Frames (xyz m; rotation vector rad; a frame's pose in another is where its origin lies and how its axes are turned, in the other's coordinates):
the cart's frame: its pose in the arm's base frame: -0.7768 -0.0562 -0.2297 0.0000 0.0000 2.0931
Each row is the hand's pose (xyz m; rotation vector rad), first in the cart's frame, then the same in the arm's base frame.
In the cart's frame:
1: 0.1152 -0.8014 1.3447 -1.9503 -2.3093 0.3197
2: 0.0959 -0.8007 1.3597 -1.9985 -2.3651 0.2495
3: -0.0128 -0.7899 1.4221 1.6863 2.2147 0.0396
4: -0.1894 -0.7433 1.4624 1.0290 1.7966 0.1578
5: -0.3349 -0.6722 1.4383 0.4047 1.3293 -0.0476
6: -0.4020 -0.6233 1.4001 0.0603 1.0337 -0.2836
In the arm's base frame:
1: -0.1397 0.4434 1.1150 -1.0141 2.8197 -0.2919
2: -0.1307 0.4264 1.1300 -1.0197 2.8378 -0.1677
3: -0.0858 0.3268 1.1924 -1.1367 2.7204 0.4825
4: -0.0381 0.1505 1.2327 -1.2081 2.0789 1.3222
5: -0.0271 -0.0111 1.2086 -1.1033 1.1819 1.6514
6: -0.0361 -0.0937 1.1704 -0.9761 0.6430 1.6028

